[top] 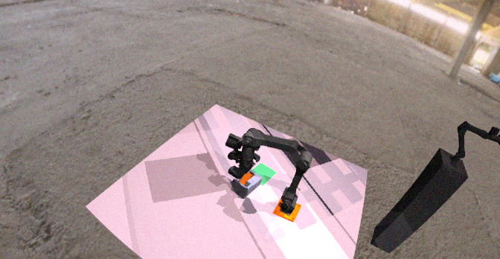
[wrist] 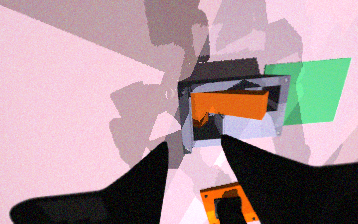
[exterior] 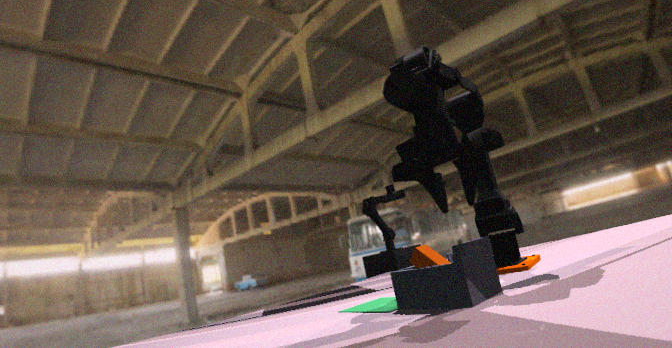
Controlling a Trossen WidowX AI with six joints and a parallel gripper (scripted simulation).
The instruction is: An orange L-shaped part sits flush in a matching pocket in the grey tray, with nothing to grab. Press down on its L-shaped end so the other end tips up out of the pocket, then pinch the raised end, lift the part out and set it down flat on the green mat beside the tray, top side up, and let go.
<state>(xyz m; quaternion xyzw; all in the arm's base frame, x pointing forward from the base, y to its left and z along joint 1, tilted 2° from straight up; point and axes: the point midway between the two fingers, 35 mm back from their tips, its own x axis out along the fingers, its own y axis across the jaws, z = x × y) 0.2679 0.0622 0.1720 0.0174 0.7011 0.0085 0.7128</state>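
My gripper tip is 1 cm past the orange L-shaped part, 4 cm to the left of it and 10 cm above it. From my gripper tip the other things lie so: green mat (2 cm behind, 22 cm to the right, 16 cm below).
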